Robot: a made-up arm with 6 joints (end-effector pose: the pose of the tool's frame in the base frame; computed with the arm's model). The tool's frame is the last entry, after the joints. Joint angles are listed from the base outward.
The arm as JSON. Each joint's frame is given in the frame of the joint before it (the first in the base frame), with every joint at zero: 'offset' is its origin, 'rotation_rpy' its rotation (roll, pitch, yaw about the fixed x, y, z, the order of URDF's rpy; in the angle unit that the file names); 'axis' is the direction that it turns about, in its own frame. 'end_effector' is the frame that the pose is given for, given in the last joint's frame.
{
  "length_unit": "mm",
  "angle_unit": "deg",
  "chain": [
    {
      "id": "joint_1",
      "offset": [
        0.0,
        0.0,
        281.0
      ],
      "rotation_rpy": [
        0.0,
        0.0,
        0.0
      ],
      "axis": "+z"
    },
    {
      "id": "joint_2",
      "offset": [
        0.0,
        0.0,
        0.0
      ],
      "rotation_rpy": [
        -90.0,
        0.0,
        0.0
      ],
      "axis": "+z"
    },
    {
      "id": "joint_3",
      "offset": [
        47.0,
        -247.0,
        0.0
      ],
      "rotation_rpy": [
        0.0,
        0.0,
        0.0
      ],
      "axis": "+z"
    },
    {
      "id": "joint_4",
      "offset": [
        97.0,
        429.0,
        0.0
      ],
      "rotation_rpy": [
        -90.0,
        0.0,
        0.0
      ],
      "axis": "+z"
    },
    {
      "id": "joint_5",
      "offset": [
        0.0,
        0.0,
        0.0
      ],
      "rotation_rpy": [
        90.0,
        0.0,
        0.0
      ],
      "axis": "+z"
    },
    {
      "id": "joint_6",
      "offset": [
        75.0,
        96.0,
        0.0
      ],
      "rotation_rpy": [
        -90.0,
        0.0,
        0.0
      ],
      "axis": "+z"
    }
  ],
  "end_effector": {
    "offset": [
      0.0,
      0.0,
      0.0
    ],
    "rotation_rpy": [
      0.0,
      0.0,
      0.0
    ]
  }
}
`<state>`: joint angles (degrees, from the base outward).
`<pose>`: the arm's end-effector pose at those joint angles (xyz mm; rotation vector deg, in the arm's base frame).
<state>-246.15 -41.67 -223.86 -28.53 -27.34 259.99</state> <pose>203.4 -590.8 340.5 57.60 -121.48 91.87</pose>
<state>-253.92 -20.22 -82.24 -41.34 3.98 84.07</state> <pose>-166.3 414.4 788.1 -70.54 -40.87 -27.61</pose>
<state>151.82 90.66 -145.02 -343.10 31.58 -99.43</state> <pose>-665.9 361.3 0.1 77.46 -138.05 -21.27</pose>
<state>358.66 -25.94 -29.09 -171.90 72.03 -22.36</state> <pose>462.4 -20.4 354.7 -1.49 53.88 -23.18</pose>
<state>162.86 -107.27 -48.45 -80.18 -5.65 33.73</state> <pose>108.1 -120.0 769.7 11.76 -22.22 -61.45</pose>
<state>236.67 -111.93 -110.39 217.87 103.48 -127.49</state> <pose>331.1 627.2 462.7 34.17 -155.04 -67.12</pose>
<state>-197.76 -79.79 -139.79 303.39 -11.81 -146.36</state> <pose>616.7 -279.1 667.8 58.48 -9.37 126.28</pose>
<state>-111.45 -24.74 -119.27 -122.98 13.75 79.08</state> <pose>-34.2 -201.7 1003.0 17.53 -25.12 20.47</pose>
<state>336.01 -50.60 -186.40 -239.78 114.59 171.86</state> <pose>-533.8 349.6 591.8 -117.31 50.86 -8.52</pose>
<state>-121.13 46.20 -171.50 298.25 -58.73 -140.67</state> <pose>-146.7 -449.0 783.6 -14.44 58.80 -109.03</pose>
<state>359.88 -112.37 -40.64 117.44 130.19 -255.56</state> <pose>-189.9 108.4 678.1 -121.54 -1.04 51.47</pose>
